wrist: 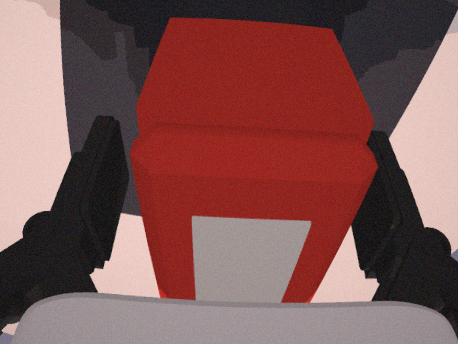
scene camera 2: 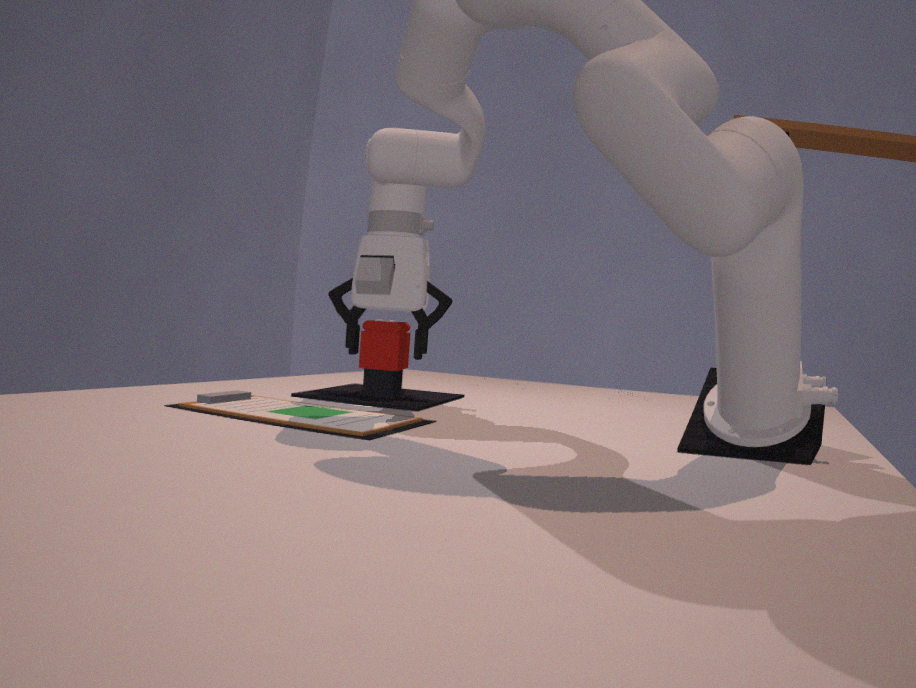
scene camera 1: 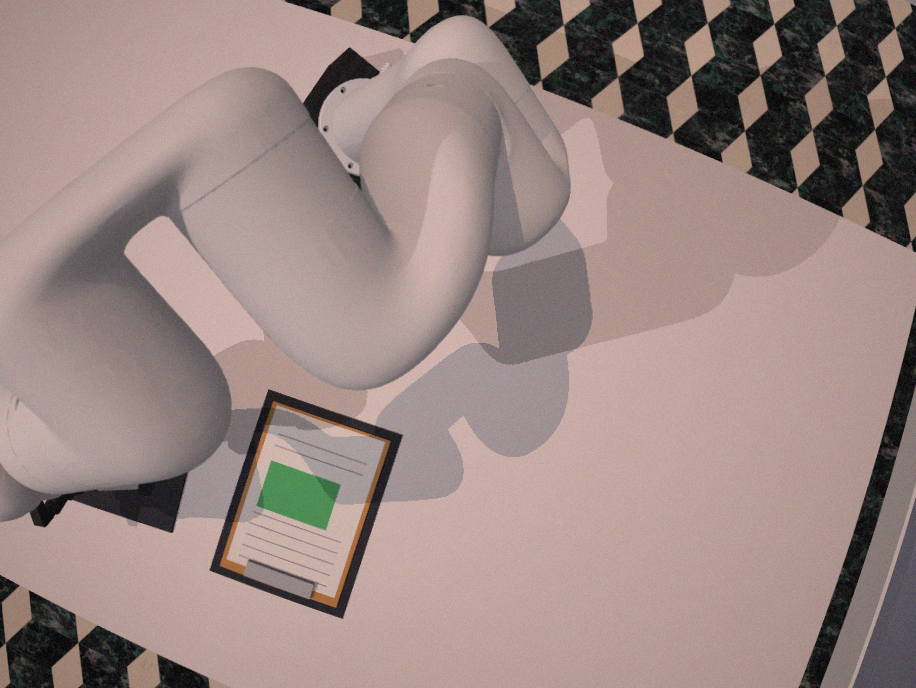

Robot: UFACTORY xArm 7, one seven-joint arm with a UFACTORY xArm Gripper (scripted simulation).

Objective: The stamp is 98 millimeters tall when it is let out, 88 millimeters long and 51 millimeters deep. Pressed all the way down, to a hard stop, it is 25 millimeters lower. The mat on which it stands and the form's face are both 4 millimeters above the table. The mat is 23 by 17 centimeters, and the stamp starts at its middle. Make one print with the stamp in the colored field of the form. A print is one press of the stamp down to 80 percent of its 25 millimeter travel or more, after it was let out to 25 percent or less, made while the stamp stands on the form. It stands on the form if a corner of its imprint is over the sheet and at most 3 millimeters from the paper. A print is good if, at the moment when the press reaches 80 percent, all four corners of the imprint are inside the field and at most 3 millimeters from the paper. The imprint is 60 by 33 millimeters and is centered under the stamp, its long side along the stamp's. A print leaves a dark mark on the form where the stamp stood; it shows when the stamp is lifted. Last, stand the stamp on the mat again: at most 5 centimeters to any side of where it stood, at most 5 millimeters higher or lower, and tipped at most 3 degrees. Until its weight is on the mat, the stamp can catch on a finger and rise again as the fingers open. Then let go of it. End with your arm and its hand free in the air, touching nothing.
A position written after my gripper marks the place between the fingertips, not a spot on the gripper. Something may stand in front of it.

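Observation:
A clipboard [scene camera 1: 301,515] is in the scene with a black mat [scene camera 1: 156,504], and I see the clipboard [scene camera 2: 241,405] as well. There is a red stamp [scene camera 2: 384,348], and again the stamp [wrist: 251,164]. Then there is my gripper [scene camera 2: 385,356], and I also see the gripper [wrist: 240,152].

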